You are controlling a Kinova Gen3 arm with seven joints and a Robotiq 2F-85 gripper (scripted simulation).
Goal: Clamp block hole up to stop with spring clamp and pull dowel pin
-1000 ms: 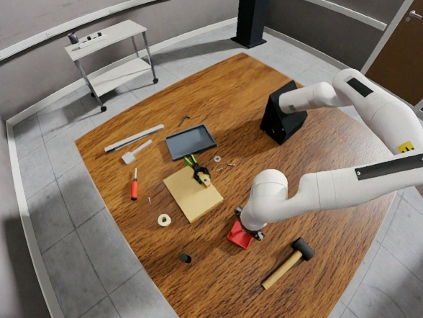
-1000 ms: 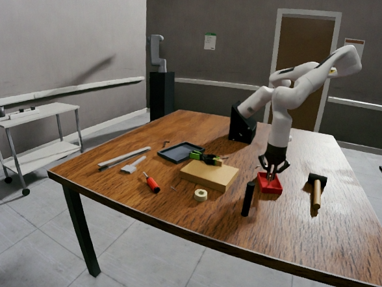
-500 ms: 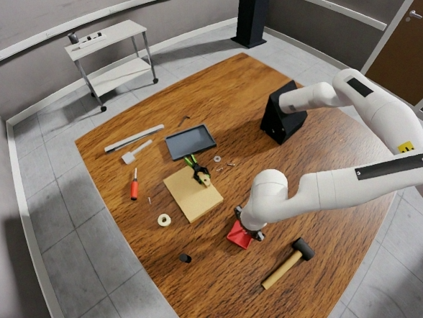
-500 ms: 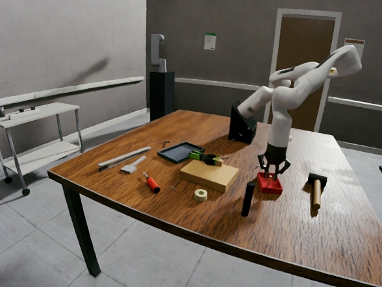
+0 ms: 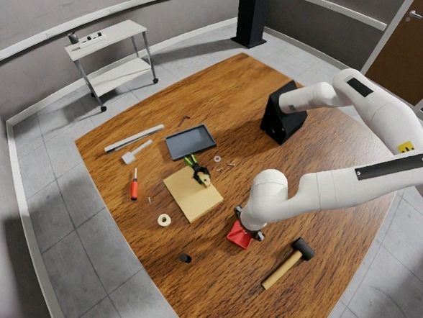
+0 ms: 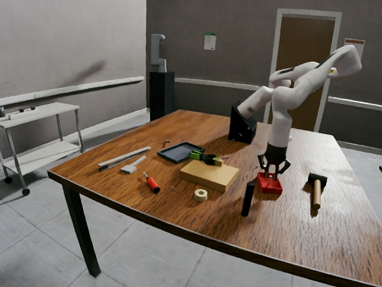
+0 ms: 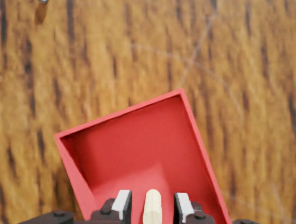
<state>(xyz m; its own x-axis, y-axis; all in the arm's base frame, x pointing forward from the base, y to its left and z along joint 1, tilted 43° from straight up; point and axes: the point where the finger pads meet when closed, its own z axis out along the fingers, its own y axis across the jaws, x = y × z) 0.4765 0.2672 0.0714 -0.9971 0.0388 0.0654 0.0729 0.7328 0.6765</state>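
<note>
Now: the pale dowel pin 2 cm below my hand. Round my hand: wooden block 23 cm to the right; then bench board 5 cm ahead, 24 cm to the right, 2 cm below; then red bin 4 cm below.
</note>
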